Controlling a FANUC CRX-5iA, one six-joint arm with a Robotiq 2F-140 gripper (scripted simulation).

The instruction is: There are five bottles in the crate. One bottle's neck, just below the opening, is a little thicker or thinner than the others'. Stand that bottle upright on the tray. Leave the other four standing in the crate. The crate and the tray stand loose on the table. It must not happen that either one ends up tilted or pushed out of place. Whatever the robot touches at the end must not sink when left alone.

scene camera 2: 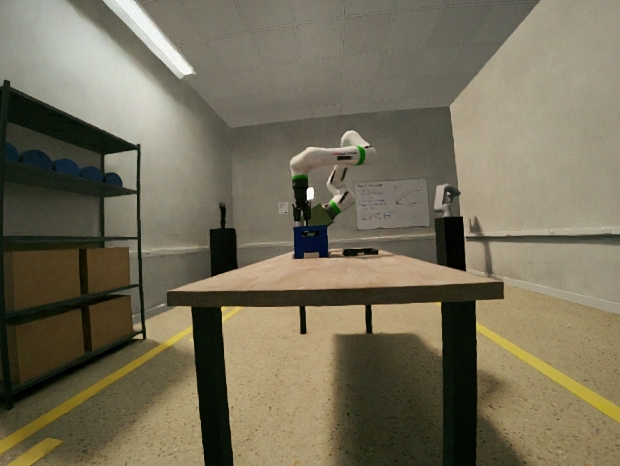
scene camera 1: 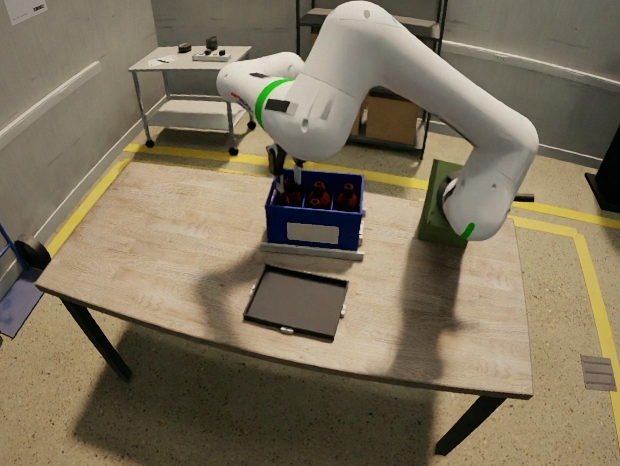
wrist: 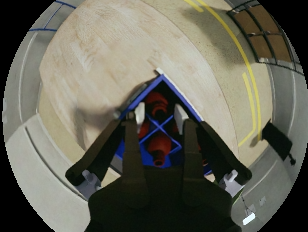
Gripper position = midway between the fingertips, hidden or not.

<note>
In view: my gripper (scene camera 1: 288,186), a blue crate (scene camera 2: 308,244), a dark tray (scene camera 1: 282,297), a bottle (wrist: 160,99) and a grey strip (scene camera 1: 272,247).
My gripper also shows in the wrist view (wrist: 159,109).
</note>
